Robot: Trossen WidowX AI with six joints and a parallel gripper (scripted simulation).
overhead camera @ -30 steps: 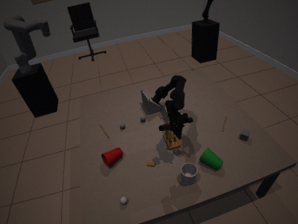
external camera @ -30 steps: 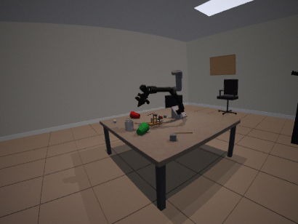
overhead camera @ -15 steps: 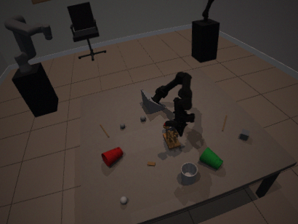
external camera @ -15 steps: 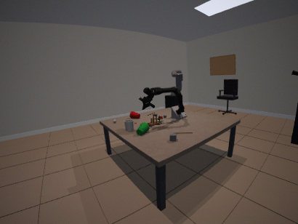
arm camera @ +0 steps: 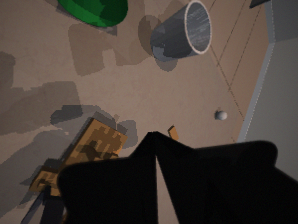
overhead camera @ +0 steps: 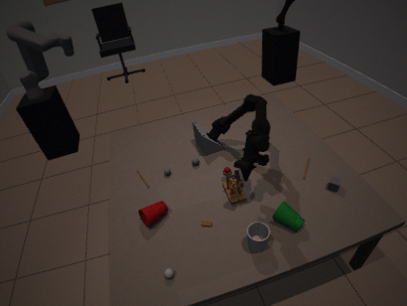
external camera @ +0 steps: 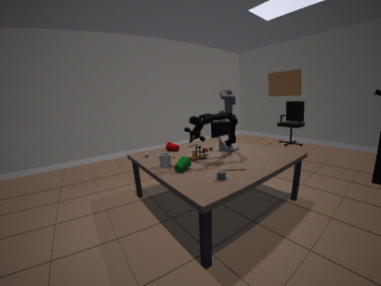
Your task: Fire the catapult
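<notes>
Right now the red ball is 19 cm behind my gripper tip, 10 cm below it and 2 cm to the right of it. Also, from my gripper tip: wooden catapult 12 cm behind, 11 cm below; white mug 22 cm ahead, 13 cm below, 4 cm to the right; small wood block 21 cm to the right, 15 cm below, 4 cm ahead.
</notes>
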